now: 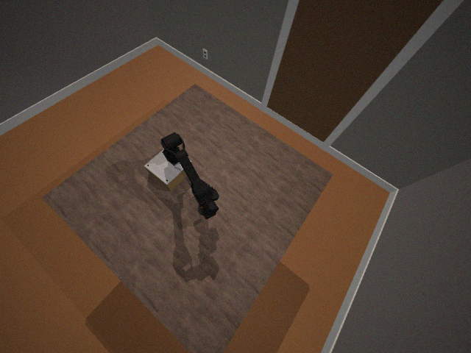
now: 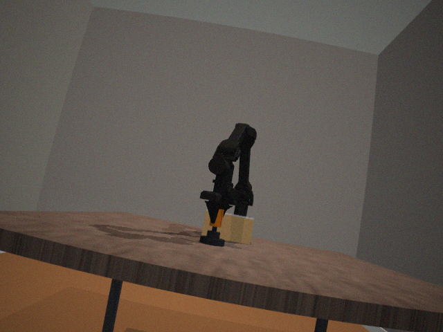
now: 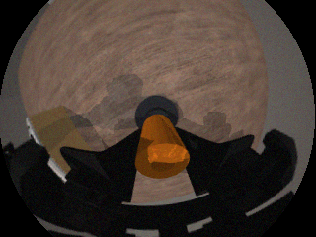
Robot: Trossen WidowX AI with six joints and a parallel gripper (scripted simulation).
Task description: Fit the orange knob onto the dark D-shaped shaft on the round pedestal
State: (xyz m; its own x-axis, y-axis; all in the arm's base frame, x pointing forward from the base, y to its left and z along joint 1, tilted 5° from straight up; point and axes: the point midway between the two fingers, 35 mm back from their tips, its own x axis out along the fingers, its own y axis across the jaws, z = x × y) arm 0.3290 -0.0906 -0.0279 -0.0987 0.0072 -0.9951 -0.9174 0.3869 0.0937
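Now: the orange knob 2 cm above my gripper tip. The rest, counted from my gripper tip: pedestal 4 cm below.
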